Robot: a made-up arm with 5 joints. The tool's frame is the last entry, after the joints.
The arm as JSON. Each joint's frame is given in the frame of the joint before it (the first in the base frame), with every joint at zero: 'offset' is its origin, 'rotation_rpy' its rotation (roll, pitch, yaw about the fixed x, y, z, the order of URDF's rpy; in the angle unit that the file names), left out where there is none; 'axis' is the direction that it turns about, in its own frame. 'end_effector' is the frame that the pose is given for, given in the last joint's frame.
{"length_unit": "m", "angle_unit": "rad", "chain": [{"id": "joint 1", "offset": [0.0, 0.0, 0.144], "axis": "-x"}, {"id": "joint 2", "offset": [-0.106, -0.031, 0.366], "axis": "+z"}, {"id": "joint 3", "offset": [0.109, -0.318, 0.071], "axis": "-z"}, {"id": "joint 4", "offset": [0.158, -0.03, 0.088], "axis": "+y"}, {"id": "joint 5", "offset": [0.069, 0.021, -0.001], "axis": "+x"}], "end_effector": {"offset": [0.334, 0.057, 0.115]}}
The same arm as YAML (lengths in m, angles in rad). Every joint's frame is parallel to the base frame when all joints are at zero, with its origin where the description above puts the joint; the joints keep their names.
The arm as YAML. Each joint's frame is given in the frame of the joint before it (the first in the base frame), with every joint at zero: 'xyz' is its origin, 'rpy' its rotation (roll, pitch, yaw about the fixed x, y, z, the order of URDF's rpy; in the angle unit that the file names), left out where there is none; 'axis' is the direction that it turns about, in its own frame. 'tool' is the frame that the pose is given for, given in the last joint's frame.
units:
  length: m
  angle: rad
joints:
  - name: joint 1
    type: revolute
    origin:
      xyz: [0.0, 0.0, 0.144]
    axis: "-x"
  - name: joint 2
    type: revolute
    origin:
      xyz: [-0.106, -0.031, 0.366]
    axis: "+z"
  - name: joint 3
    type: revolute
    origin:
      xyz: [0.109, -0.318, 0.071]
    axis: "-z"
  - name: joint 4
    type: revolute
    origin:
      xyz: [0.158, -0.03, 0.088]
    axis: "+y"
  - name: joint 5
    type: revolute
    origin:
      xyz: [0.069, 0.021, -0.001]
    axis: "+x"
tool:
  origin:
    xyz: [0.334, 0.057, 0.115]

